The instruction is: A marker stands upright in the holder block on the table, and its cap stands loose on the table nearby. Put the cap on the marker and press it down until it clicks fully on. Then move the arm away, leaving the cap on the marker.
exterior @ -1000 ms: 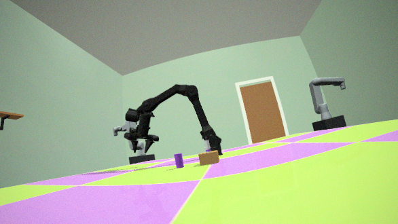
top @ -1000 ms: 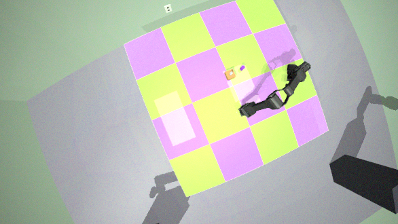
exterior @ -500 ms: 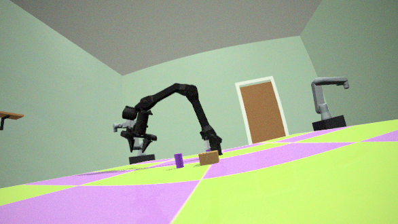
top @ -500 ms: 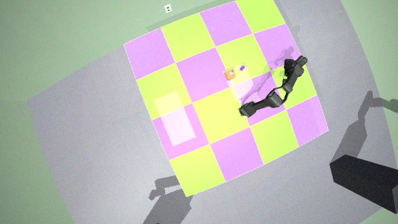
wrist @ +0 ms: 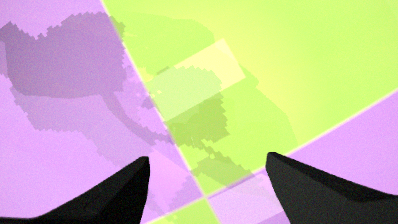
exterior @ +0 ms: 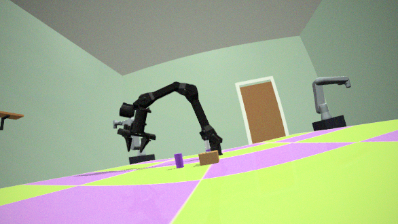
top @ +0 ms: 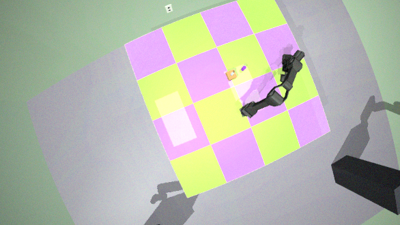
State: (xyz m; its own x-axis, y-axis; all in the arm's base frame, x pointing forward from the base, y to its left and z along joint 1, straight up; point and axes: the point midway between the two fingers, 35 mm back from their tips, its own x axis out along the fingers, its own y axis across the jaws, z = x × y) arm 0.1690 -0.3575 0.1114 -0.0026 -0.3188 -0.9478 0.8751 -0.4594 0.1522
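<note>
Now: gripper tip 26 cm to the right of the purple cap, 12 cm short of it and 5 cm above it.
</note>
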